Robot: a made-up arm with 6 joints. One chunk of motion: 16 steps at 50 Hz.
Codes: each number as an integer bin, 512 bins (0 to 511) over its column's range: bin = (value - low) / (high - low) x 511, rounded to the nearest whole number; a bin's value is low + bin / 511 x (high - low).
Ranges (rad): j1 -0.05..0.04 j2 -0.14..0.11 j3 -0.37..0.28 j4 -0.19..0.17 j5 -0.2..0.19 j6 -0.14..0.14
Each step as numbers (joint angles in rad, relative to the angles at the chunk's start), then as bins.
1 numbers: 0.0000 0.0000 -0.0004 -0.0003 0.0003 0.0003
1 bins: 284 286 291 269 262 256
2 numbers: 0.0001 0.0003 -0.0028 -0.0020 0.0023 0.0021
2 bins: 284 287 289 267 265 259
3 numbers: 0.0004 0.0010 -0.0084 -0.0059 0.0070 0.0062
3 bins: 286 288 284 261 271 267
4 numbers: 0.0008 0.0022 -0.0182 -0.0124 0.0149 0.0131
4 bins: 288 291 277 252 282 279
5 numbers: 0.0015 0.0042 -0.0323 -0.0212 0.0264 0.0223
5 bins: 292 295 265 240 297 296
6 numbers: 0.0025 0.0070 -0.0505 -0.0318 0.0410 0.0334
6 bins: 298 300 251 225 316 316
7 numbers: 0.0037 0.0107 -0.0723 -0.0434 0.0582 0.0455
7 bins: 305 308 234 208 338 339
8 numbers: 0.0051 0.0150 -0.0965 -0.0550 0.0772 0.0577
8 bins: 313 317 215 192 363 361
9 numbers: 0.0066 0.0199 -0.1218 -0.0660 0.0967 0.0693
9 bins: 321 327 195 176 389 382
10 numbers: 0.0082 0.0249 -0.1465 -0.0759 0.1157 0.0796
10 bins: 330 337 176 162 414 401
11 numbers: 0.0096 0.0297 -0.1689 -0.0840 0.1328 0.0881
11 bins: 338 347 158 150 436 416
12 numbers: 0.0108 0.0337 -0.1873 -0.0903 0.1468 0.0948
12 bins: 345 355 144 142 454 429
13 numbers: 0.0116 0.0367 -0.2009 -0.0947 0.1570 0.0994
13 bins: 350 361 133 135 468 437
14 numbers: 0.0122 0.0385 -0.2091 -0.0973 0.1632 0.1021
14 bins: 353 365 126 132 476 442
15 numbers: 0.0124 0.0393 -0.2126 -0.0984 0.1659 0.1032
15 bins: 354 366 124 130 479 444
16 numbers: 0.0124 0.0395 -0.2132 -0.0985 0.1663 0.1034
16 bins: 354 367 123 130 480 444
